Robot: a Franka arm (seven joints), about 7 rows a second.
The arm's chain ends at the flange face. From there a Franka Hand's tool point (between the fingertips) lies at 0.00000 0.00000 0.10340 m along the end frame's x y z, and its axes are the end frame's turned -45 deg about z.
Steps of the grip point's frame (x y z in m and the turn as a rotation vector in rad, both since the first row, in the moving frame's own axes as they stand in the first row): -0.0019, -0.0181, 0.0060, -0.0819, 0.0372, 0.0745; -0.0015, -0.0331, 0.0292, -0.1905, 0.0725, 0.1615; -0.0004, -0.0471, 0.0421, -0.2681, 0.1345, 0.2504; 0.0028, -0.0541, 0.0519, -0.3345, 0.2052, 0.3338; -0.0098, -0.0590, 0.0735, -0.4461, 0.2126, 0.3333
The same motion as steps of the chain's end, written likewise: -0.0227, -0.0150, 0.0064, -0.0316, 0.0842, 0.0745; -0.0428, -0.0324, 0.0313, -0.0834, 0.1860, 0.1615; -0.0611, -0.0462, 0.0467, -0.0945, 0.2847, 0.2504; -0.0725, -0.0557, 0.0597, -0.0914, 0.3816, 0.3338; -0.0912, -0.0587, 0.0858, -0.1651, 0.4658, 0.3333
